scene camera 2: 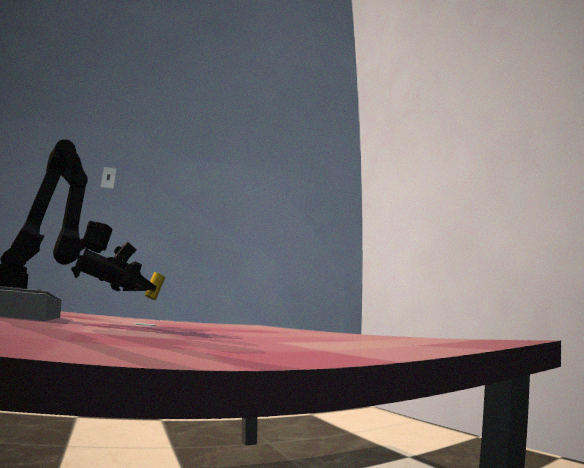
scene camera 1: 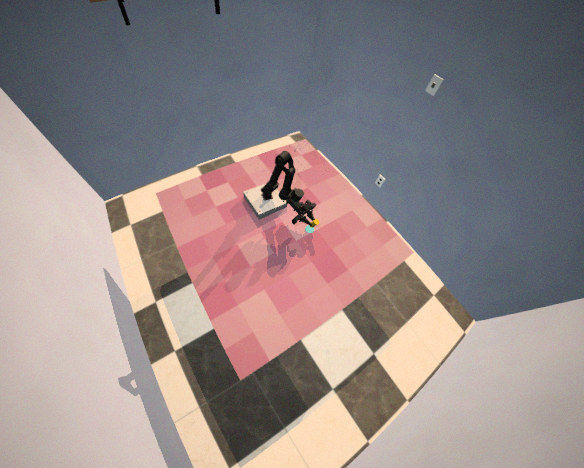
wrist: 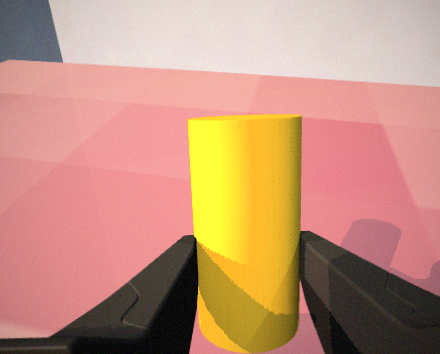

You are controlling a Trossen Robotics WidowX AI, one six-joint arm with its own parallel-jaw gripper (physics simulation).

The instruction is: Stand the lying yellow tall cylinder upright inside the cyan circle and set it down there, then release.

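Frame: origin at the arm's base, x up, y left, z back, level; metres.
Seen in the pictures: gripper, between the fingertips: [scene camera 2: 153,288] [scene camera 1: 313,223] [wrist: 246,246]; arm's base, origin of its link: [scene camera 2: 10,292] [scene camera 1: 267,196].
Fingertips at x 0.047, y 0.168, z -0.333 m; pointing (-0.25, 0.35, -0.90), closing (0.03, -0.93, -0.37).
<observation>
Pixels of each thing's top centre, then the offset from my fingertips to it. "*": a spot on its surface instead. Level surfaces: height alone.
- yellow tall cylinder, centre of its top: [wrist: 252,114] [scene camera 2: 155,272] [scene camera 1: 315,220] dx +0.043, dy +0.001, dz -0.003 m
- cyan circle, a spot on its surface: [scene camera 2: 145,324] [scene camera 1: 309,229] * dx -0.096, dy +0.002, dz +0.018 m
- pink patchwork table top, height of its surface: dx -0.097 m
The yellow tall cylinder [scene camera 1: 316,222] [scene camera 2: 157,284] [wrist: 247,200] is held in the air above the table. In the scene camera 2 view it leans a little, its top tipped to the right, away from the arm's base. My gripper [scene camera 1: 312,224] [scene camera 2: 153,288] [wrist: 246,246] is shut on the cylinder's lower half, one finger on each side. The cyan circle [scene camera 1: 309,230] [scene camera 2: 145,324] lies flat on the table below; a gap of air shows between it and the cylinder in the scene camera 2 view. The circle does not show in the wrist view.
The pink patchwork table top [scene camera 1: 285,292] [scene camera 2: 320,350] [wrist: 100,210] lies under the arm. The arm's base stands on a pale block [scene camera 1: 260,209] [scene camera 2: 30,305]. Shadows of the arm fall on the table. A blue wall [scene camera 1: 500,175] rises beyond the table.
</observation>
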